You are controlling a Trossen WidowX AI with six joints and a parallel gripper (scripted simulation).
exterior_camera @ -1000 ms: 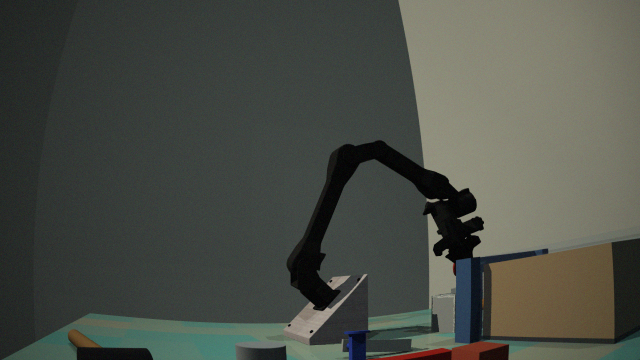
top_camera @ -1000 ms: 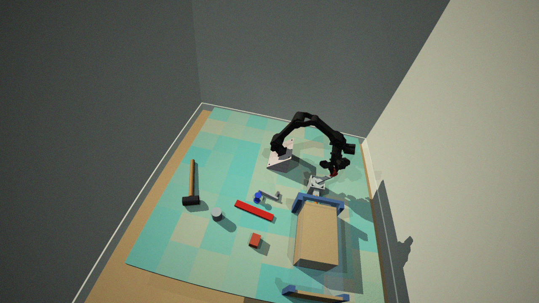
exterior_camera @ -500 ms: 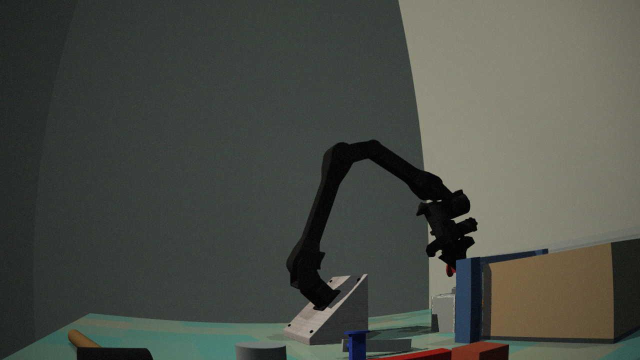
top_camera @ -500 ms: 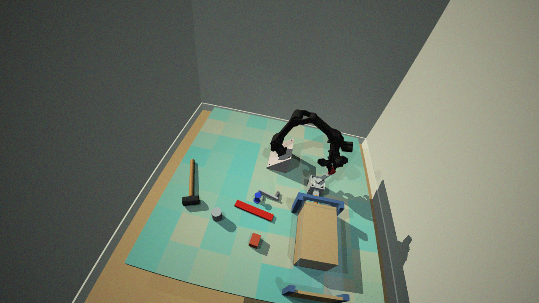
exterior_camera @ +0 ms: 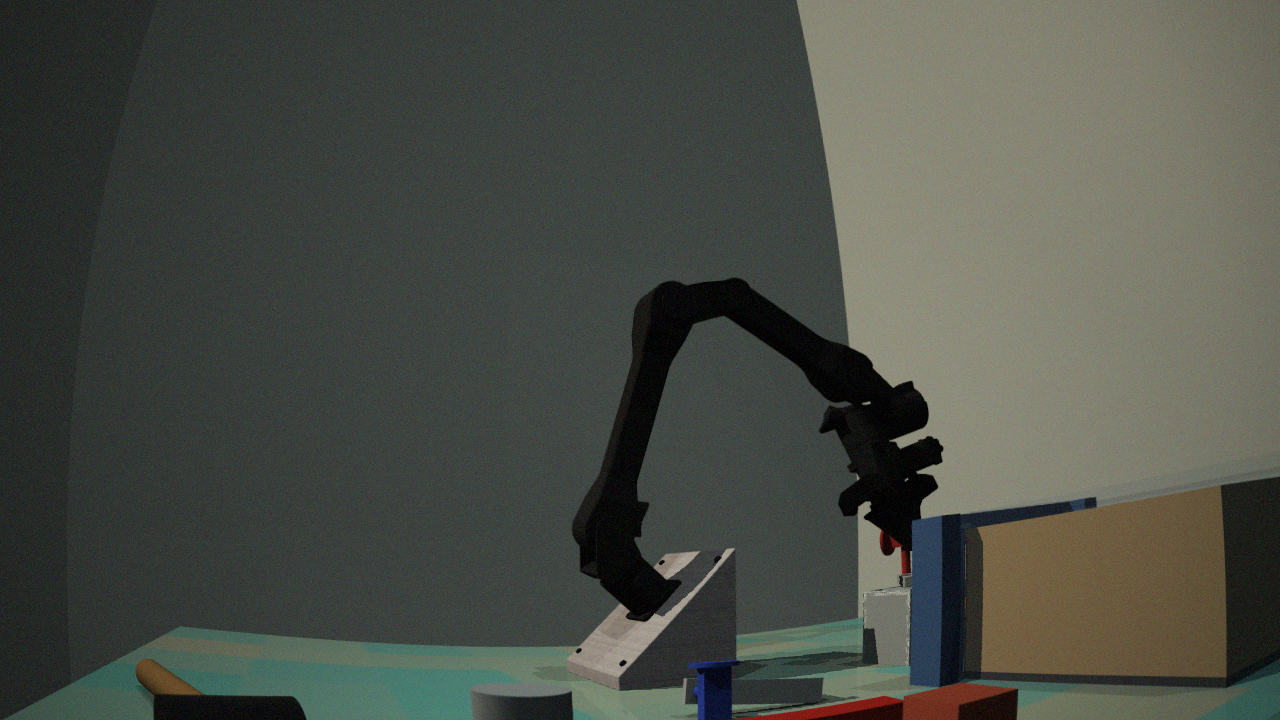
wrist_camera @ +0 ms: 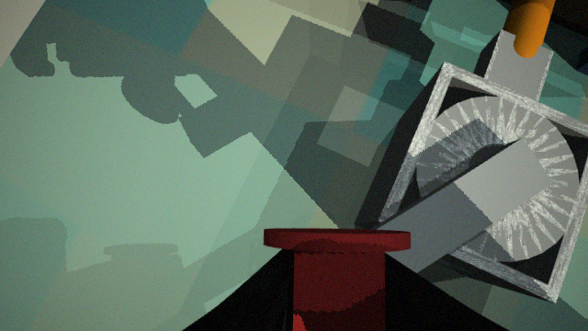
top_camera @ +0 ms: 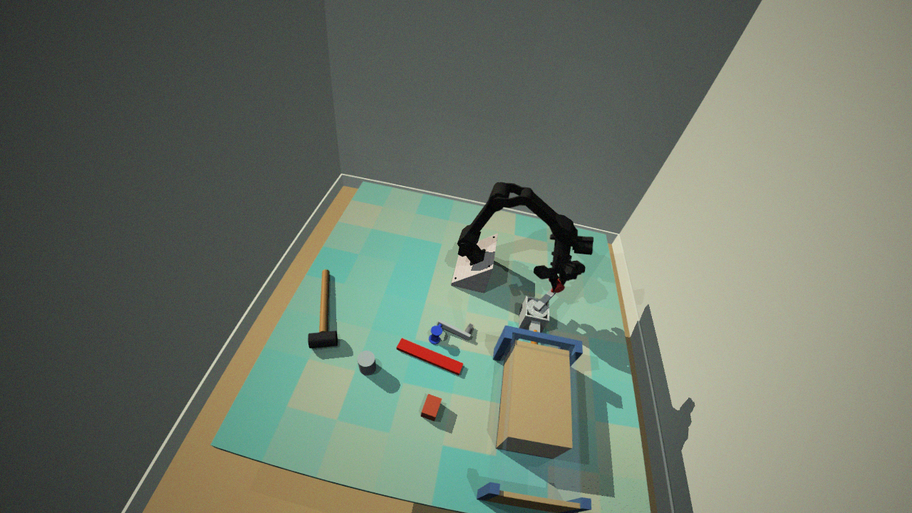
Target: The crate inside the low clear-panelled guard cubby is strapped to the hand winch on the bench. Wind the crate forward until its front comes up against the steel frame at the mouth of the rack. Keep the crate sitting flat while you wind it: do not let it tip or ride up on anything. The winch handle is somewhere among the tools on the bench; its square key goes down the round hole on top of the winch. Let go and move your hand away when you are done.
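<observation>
The grey winch is 5 cm ahead of my gripper tip, 7 cm to the right of it and 10 cm below it. The rest, counted from my gripper tip: red knob 2 cm behind, 1 cm to the right; blue steel frame 23 cm ahead, 6 cm to the right, 3 cm below; winch handle 2 cm ahead, 3 cm to the right, 3 cm below.
</observation>
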